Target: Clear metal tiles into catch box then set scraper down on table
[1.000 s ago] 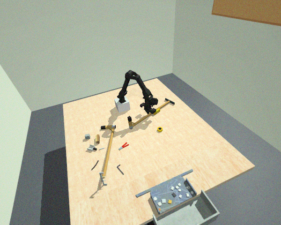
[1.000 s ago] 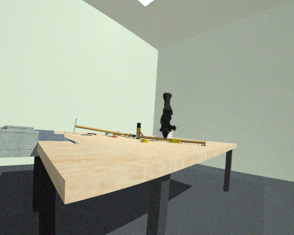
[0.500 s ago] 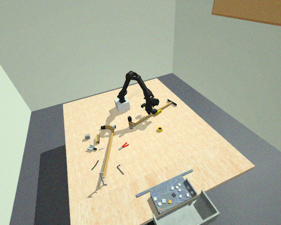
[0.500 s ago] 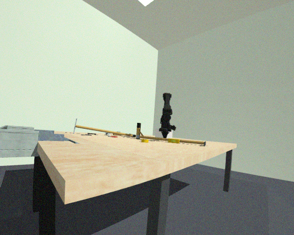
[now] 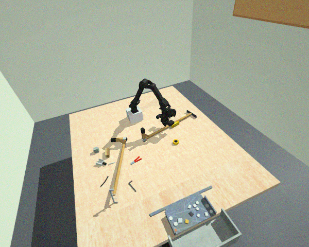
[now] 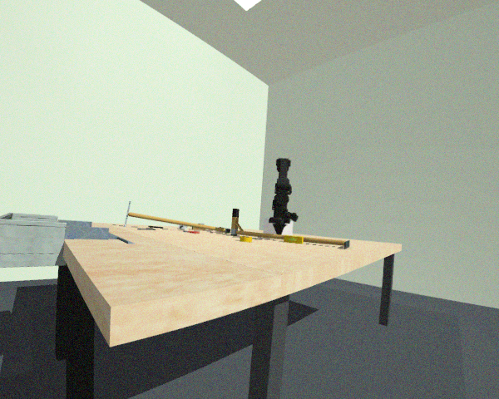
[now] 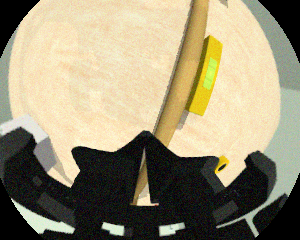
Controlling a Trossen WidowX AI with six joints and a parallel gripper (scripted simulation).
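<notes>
Right now the long scraper is 20 mm ahead of my gripper tip, 30 mm to the left of it and 50 mm above it. Also, from my gripper tip: yellow spirit level 40 mm ahead, 90 mm to the left, 10 mm above; yellow tape roll 220 mm ahead, 40 mm to the right; wooden block 10 mm behind, 580 mm to the right, 10 mm above.
</notes>
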